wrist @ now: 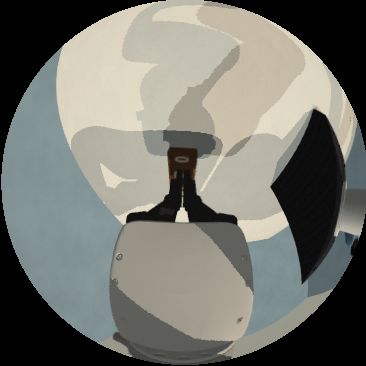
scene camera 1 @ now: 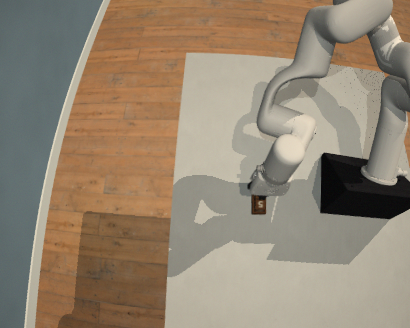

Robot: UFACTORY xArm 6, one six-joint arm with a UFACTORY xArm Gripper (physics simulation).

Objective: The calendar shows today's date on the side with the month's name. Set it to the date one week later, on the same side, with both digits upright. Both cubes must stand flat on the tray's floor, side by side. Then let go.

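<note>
The small brown calendar tray (scene camera 1: 258, 214) stands on the pale mat. A brown cube (scene camera 1: 260, 204) in it shows a light 5 on top, turned round in scene camera 1. Another brown cube (wrist: 182, 153) shows an oval digit, like a 0, on its side face in the wrist view; its top digit cannot be read. My gripper (scene camera 1: 262, 197) (wrist: 182, 177) is shut, its black fingertips together with no cube between them. The fingertips are right over or against the cubes and hide part of them. The month's name does not show; whether both cubes lie flat is hidden.
The arm's black base block (scene camera 1: 345, 200) (wrist: 320, 195) stands to the right of the calendar. The pale mat (scene camera 1: 215, 285) (wrist: 95, 95) lies under it all, with wooden floor (scene camera 1: 120, 155) on the left. Shadows of the arm fall around the calendar.
</note>
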